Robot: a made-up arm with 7 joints.
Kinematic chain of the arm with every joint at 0, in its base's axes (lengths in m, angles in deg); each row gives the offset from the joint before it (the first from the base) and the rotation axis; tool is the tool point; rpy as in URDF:
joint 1: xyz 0 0 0.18 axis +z
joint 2: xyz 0 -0.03 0.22 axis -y
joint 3: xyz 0 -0.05 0.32 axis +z
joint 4: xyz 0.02 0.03 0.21 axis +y
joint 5: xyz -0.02 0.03 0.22 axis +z
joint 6: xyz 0 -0.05 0.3 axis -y
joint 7: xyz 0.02 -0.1 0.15 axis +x
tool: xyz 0 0 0 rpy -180 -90 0
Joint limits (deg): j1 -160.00..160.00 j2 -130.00..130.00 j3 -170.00..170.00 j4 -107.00..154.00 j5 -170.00..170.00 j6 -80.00..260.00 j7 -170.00..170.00
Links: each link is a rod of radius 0.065 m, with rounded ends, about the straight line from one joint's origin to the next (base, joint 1, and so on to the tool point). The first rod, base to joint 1, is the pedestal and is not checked.
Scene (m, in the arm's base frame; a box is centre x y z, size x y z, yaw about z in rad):
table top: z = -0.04
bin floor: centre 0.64 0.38 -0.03 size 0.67 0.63 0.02 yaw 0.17
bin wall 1: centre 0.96 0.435 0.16 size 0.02 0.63 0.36 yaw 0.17
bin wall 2: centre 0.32 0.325 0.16 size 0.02 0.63 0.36 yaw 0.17
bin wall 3: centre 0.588 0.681 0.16 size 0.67 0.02 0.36 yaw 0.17
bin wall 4: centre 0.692 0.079 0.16 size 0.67 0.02 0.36 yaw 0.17
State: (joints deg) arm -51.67 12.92 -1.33 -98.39 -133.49 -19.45 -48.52
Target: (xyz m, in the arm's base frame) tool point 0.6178 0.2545 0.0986
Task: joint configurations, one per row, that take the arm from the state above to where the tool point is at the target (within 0.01 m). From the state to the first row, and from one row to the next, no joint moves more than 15 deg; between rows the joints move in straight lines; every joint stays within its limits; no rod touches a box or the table.
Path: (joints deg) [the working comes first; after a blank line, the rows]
Joints at the target: -125.50 66.24 -27.62 -88.98 -141.43 -8.00 -48.52
Straight joint move there: touches bin wall 2, bin wall 3.

1: -64.16 15.50 -9.57 -97.17 -135.36 -17.96 -48.52
2: -76.65 18.08 -17.82 -95.94 -137.22 -16.47 -48.52
3: -89.15 20.65 -26.06 -94.72 -139.09 -14.98 -48.52
4: -101.64 23.23 -34.31 -93.49 -140.96 -13.50 -48.52
5: -114.13 25.81 -42.55 -92.27 -142.82 -12.01 -48.52
6: -117.92 39.29 -37.57 -91.17 -142.36 -10.67 -48.52
7: -121.71 52.76 -32.60 -90.08 -141.89 -9.34 -48.52
8: -125.50 66.24 -27.62 -88.98 -141.43 -8.00 -48.52

